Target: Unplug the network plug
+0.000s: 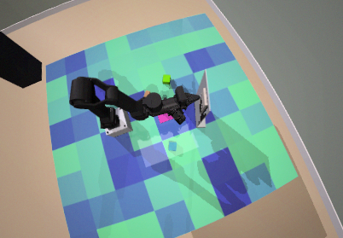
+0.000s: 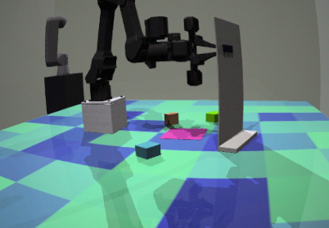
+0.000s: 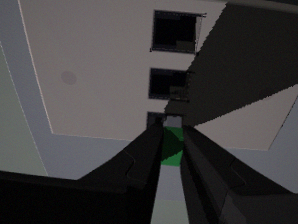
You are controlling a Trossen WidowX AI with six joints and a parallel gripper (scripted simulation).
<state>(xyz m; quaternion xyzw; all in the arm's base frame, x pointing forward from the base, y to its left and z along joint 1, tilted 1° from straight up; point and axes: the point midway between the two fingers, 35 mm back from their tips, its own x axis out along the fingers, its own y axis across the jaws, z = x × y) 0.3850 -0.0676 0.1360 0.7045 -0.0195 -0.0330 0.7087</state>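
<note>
The magenta marked square is 13 cm behind my gripper tip, 7 cm to the left of it and 24 cm below it. From my gripper tip the other things lie so: network plug: right at my gripper tip; then grey upright panel: 2 cm ahead, 2 cm to the right, 10 cm below.
</note>
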